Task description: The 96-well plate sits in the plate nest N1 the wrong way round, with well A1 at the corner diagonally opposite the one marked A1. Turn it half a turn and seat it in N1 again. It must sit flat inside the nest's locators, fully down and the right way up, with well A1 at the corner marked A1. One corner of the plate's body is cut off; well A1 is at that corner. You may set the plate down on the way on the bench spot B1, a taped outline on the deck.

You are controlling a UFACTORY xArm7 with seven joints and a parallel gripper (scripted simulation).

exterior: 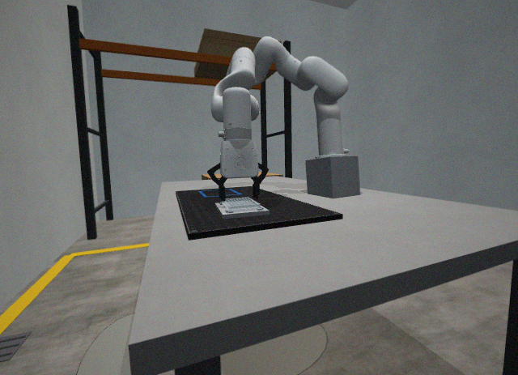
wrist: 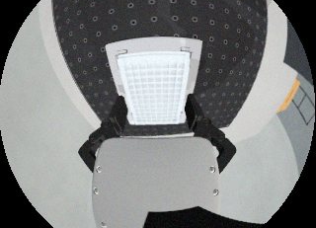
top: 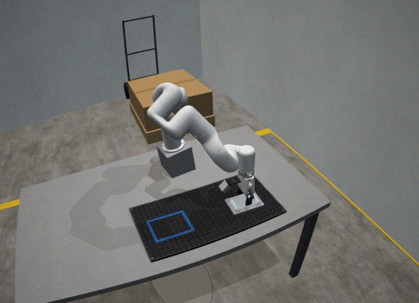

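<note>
The white 96-well plate lies 2 cm below my hand. Also, from my hand: plate nest N1: 4 cm below.
</note>
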